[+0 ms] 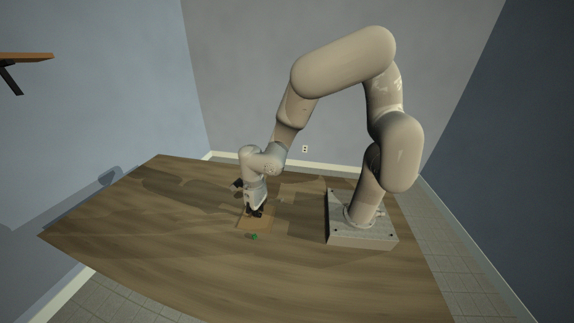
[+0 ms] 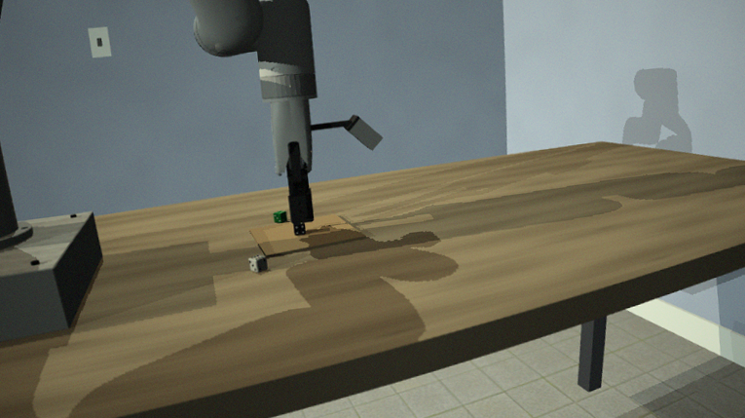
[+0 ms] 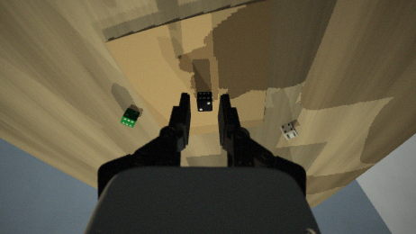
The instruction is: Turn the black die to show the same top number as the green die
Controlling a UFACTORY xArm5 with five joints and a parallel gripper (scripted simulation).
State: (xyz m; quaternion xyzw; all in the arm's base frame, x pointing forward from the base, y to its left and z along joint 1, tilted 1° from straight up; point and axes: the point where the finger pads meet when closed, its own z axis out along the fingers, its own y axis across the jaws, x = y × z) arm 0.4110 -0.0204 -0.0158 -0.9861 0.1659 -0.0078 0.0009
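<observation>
Now: the black die 10 mm behind my hand and 30 mm below it. Also, from my hand: green die: 10 mm behind, 100 mm to the left, 40 mm below; white die: 90 mm behind, 100 mm to the right, 40 mm below; tan mat: 40 mm below.
</observation>
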